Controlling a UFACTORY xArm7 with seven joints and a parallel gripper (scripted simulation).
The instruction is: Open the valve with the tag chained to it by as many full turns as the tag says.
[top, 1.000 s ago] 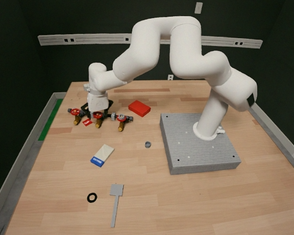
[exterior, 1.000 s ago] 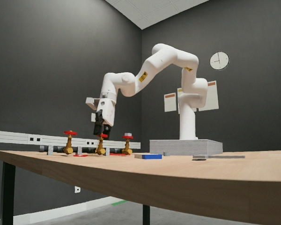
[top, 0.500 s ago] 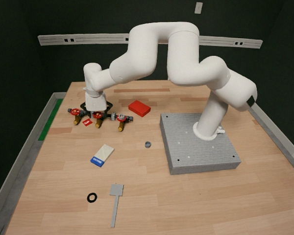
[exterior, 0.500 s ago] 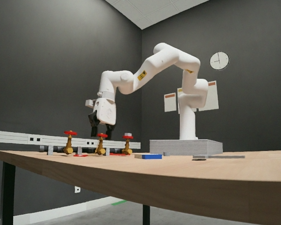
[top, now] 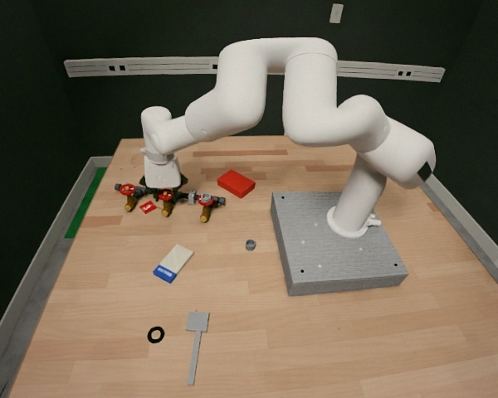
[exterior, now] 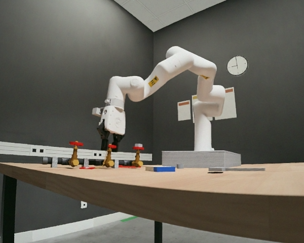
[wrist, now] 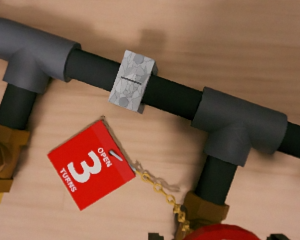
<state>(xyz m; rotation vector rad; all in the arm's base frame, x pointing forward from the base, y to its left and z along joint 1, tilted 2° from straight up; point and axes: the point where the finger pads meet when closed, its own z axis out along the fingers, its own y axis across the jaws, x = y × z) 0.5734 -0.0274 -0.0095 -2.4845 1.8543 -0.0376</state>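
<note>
The red tag is 8 cm below my hand, 8 cm ahead of it and 2 cm to the right of it. Round my hand: blue box (20 cm to the left, 8 cm below, 8 cm behind); then red block (20 cm behind, 17 cm to the right, 7 cm below); then grey cap (13 cm behind, 1 cm to the left, 1 cm above).
</note>
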